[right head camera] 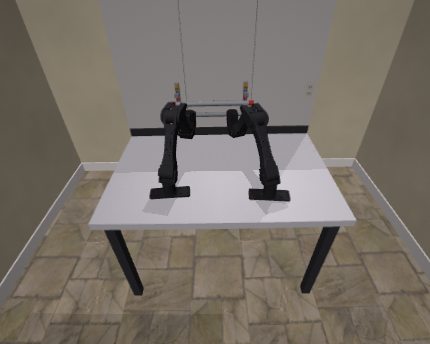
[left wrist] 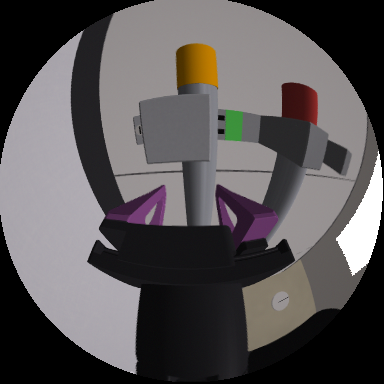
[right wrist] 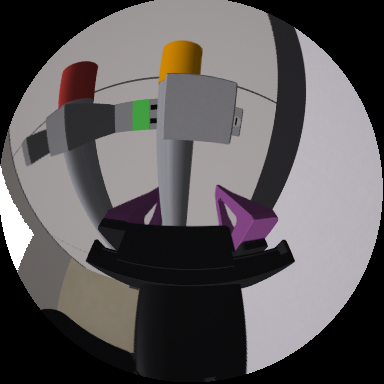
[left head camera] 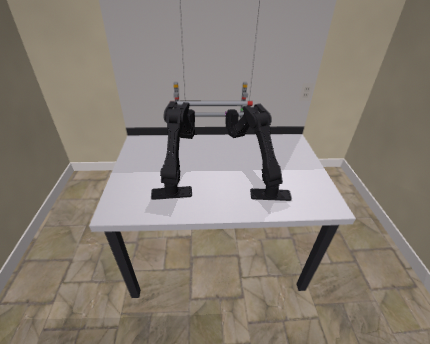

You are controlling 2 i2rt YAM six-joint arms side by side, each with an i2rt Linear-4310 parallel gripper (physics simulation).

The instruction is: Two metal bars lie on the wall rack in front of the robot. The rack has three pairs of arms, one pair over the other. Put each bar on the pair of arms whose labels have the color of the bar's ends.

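Places are measured from the left arm's base along level axes (x down, y left, z ahead), in centimetres.
Pixels of known places: left gripper, fingertip midpoint: (left wrist: 190,188); right gripper, fingertip midpoint: (right wrist: 189,189); left arm's base, link origin: (right head camera: 170,193) (left head camera: 171,193); right arm's base, link origin: (right head camera: 268,195) (left head camera: 270,195).
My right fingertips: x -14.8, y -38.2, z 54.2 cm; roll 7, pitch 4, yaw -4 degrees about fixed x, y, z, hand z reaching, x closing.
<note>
Ahead of a thing's pixels: the offset from my right fingertips to its top centre. "*": to the spot under its first point. Level surfaces: height alone.
The wall rack {dx -21.4, dy -7.4, dz -3.7 cm} (left head camera: 245,91) (right head camera: 245,91) shows orange labels at its top arms, red ones below, and a green label (left wrist: 234,125) (right wrist: 141,114) directly above each lowest arm (left wrist: 177,127) (right wrist: 200,107). The red-ended bar {dx -10.9, dy +12.7, dz -2.8 cm} (left head camera: 215,103) (right head camera: 215,104) (left wrist: 287,185) (right wrist: 85,162) lies on the middle pair. The orange-ended bar {dx -2.9, dy +13.3, dz -1.8 cm} (left head camera: 210,115) (right head camera: 211,114) (left wrist: 197,185) (right wrist: 175,175) lies on the lowest pair. My left gripper (left wrist: 190,188) and right gripper (right wrist: 188,186) are partly open at this lower bar, which shows between their fingers, nearer the picture-left finger in the right wrist view. Neither grips it.
The white table {dx +14.7 cm} (left head camera: 215,210) (right head camera: 215,210) carries both arms and reaches to the dark strip {* dx +12.3, dy +9.2, dz +1.2 cm} (left head camera: 215,131) (right head camera: 215,131) along the grey back wall. The red-ended bar and the middle rack arms lie just above the lower bar. Two thin lines run up the wall behind the rack.
</note>
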